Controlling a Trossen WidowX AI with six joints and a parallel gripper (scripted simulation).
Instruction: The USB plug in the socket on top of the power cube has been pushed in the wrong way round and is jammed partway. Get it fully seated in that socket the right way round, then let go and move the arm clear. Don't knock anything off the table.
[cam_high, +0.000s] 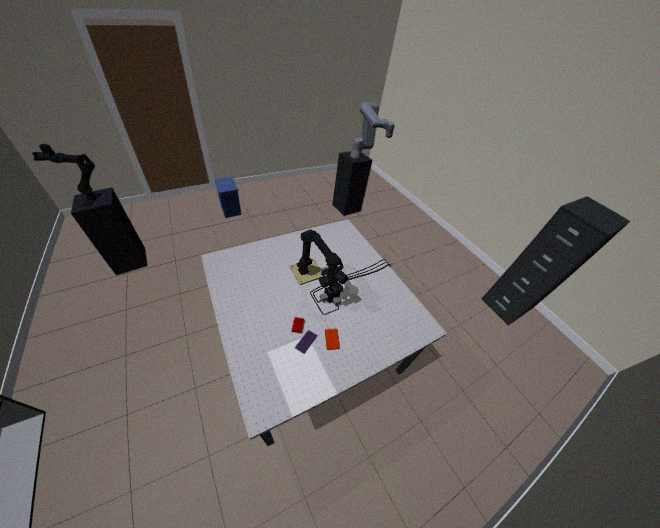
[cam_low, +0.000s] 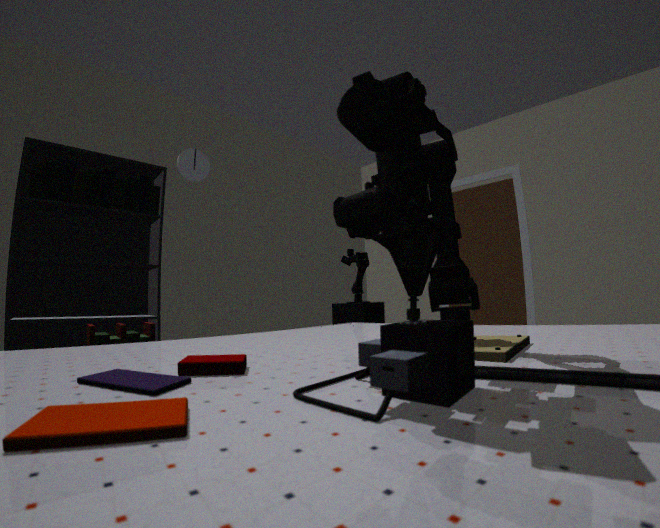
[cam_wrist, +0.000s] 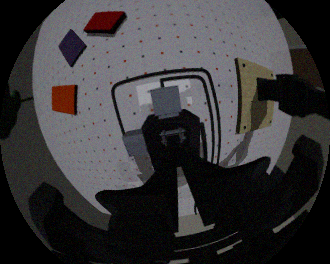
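My gripper tip is 2 cm above the USB plug. From my gripper tip the other things lie so: red block: 28 cm to the right, 10 cm below, 9 cm ahead; then orange tile: 27 cm ahead, 15 cm to the right, 10 cm below; then purple tile: 29 cm to the right, 21 cm ahead, 10 cm below.
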